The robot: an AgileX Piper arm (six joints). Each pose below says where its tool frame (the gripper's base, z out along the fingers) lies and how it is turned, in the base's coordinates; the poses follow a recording.
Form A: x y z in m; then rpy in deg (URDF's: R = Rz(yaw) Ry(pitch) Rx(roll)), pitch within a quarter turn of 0, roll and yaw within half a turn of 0.
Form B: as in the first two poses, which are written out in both.
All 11 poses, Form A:
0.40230 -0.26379 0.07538 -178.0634 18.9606 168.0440
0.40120 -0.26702 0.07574 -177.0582 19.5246 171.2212
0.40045 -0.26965 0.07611 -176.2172 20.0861 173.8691
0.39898 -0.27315 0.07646 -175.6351 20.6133 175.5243
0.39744 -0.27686 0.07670 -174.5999 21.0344 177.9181
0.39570 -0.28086 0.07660 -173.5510 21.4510 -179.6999
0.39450 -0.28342 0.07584 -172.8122 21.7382 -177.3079
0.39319 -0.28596 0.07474 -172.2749 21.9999 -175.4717
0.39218 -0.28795 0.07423 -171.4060 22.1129 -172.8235
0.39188 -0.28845 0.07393 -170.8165 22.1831 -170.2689
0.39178 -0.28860 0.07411 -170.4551 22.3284 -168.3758
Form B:
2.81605 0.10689 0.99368 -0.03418 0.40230 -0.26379 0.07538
2.80587 0.08088 0.99597 -0.03874 0.40120 -0.26702 0.07574
2.79525 0.05926 0.99734 -0.04241 0.40045 -0.26965 0.07611
2.78534 0.04592 0.99792 -0.04513 0.39898 -0.27315 0.07646
2.77666 0.02689 0.99836 -0.05046 0.39744 -0.27686 0.07670
2.76751 0.00804 0.99841 -0.05575 0.39570 -0.28086 0.07660
2.76011 -0.01141 0.99824 -0.05818 0.39450 -0.28342 0.07584
2.75348 -0.02634 0.99787 -0.05967 0.39319 -0.28596 0.07474
2.74813 -0.04783 0.99689 -0.06263 0.39218 -0.28795 0.07423
2.74351 -0.06898 0.99561 -0.06326 0.39188 -0.28845 0.07393
2.73842 -0.08469 0.99442 -0.06294 0.39178 -0.28860 0.07411

